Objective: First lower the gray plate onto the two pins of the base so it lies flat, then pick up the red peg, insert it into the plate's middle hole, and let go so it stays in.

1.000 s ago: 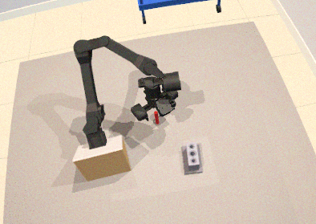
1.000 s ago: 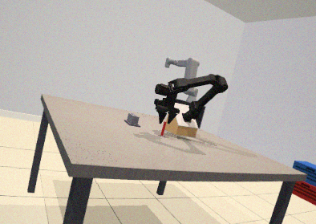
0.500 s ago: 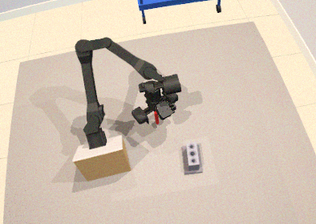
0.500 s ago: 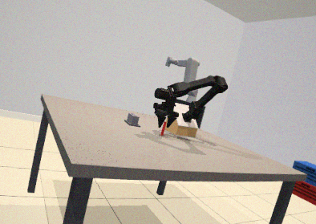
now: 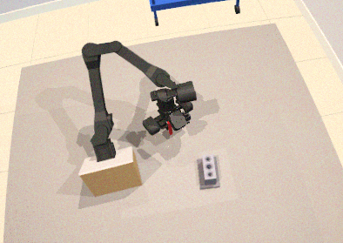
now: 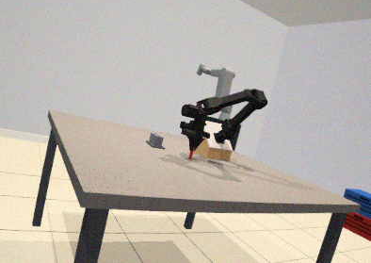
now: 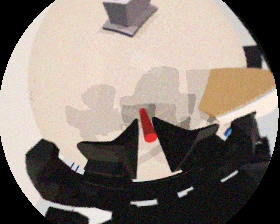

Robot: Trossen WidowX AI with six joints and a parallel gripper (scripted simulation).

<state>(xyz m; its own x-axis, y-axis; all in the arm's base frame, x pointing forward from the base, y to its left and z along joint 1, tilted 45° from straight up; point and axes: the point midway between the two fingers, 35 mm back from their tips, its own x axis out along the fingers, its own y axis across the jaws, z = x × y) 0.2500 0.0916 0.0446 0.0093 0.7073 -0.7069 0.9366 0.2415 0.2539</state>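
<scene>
My gripper tip is 9 cm short of the gray plate and 21 cm to the left of it. Also, from my gripper tip: red peg: right at my gripper tip.
</scene>
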